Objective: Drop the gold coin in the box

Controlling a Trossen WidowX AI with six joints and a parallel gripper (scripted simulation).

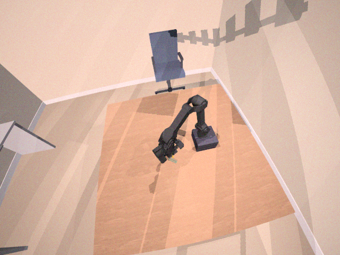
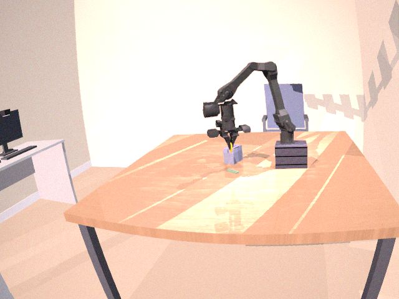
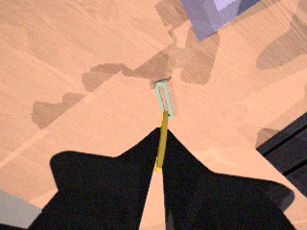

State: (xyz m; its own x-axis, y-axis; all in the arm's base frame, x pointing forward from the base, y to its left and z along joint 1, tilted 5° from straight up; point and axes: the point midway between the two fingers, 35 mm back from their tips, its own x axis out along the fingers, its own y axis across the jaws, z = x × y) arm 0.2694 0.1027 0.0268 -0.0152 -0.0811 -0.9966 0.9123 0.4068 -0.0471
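Right now my gripper tip is 1 cm below the gold coin.
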